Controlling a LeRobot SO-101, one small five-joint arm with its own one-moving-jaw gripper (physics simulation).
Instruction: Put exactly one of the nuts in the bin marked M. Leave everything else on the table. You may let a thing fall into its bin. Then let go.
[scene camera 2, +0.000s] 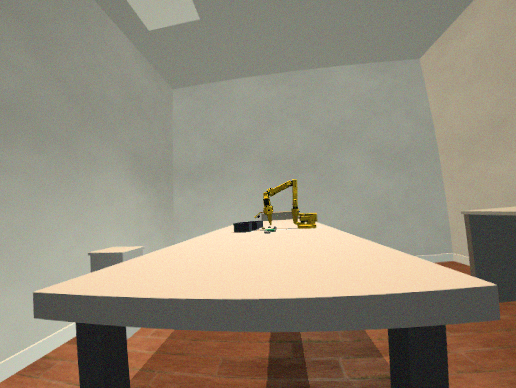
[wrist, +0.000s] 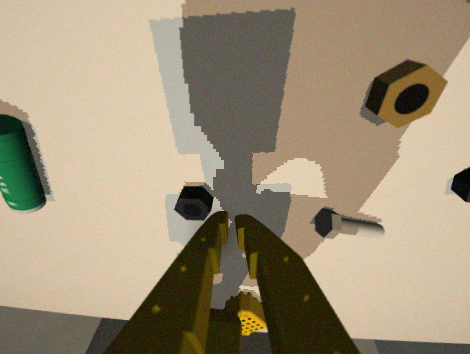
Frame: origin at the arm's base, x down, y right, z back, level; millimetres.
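Seen in the pictures: hand, its tool point: (scene camera 2: 270, 224) (wrist: 227, 223); arm's base, origin of its link: (scene camera 2: 302, 227) (wrist: 215, 298).
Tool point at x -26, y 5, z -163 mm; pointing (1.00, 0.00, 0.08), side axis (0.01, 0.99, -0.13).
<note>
Offsets run from my tool point to a thing's top centre. "spot": to the spot under its first point. Level surfaces: height alone.
My gripper (scene camera 2: 270, 223) (wrist: 232, 216) is shut and empty, with a thin slit between its jaws, above the table. A small black hexagonal nut @[dx +18, dy -18, dz +16 mm] (wrist: 198, 193) lies on the table just left of the jaw tips in the wrist view, apart from them. A larger brass-coloured nut @[dx +18, dy +51, dz -44 mm] (wrist: 392, 113) lies at the upper right of that view. Dark bins @[dx -20, dy +71, dz -122 mm] (scene camera 2: 243, 227) stand left of the gripper in the scene view; their marks cannot be read, so I cannot tell which is M. The bins do not show in the wrist view.
A bolt with a dark head @[dx +13, dy +65, dz +22 mm] (wrist: 325, 223) lies right of the jaws. A green cylinder @[spot: dx +16, dy -90, dz -3 mm] (wrist: 21, 167) lies at the left edge. Part of another black thing @[spot: dx +21, dy +99, dz -12 mm] (wrist: 462, 185) shows at the right edge. The arm's yellow base (scene camera 2: 307, 220) stands on the table @[dx +26 mm] (scene camera 2: 265, 265).
</note>
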